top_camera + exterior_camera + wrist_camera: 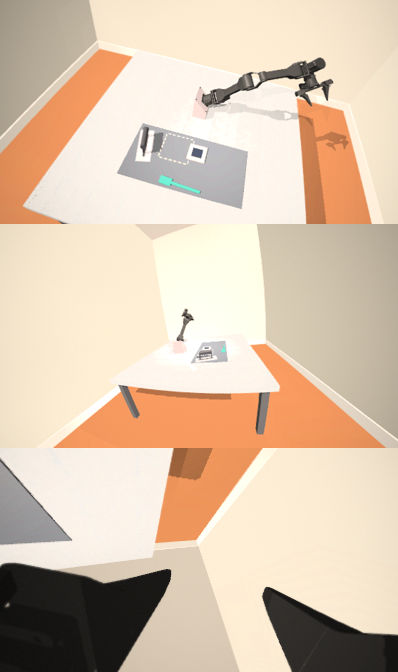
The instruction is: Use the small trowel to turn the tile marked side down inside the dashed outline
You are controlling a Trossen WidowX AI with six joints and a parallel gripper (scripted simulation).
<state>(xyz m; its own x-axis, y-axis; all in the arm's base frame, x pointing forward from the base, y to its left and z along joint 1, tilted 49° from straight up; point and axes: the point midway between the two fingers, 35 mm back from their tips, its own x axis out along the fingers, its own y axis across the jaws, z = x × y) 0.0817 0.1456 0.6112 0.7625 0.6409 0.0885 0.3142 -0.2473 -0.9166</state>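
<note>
My gripper tip is 39 cm short of the teal trowel, 65 cm to the left of it and 35 cm above it. From my gripper tip the other things lie so: white tile 19 cm ahead, 57 cm to the right, 34 cm below; then grey mat 26 cm ahead, 62 cm to the right, 37 cm below.
</note>
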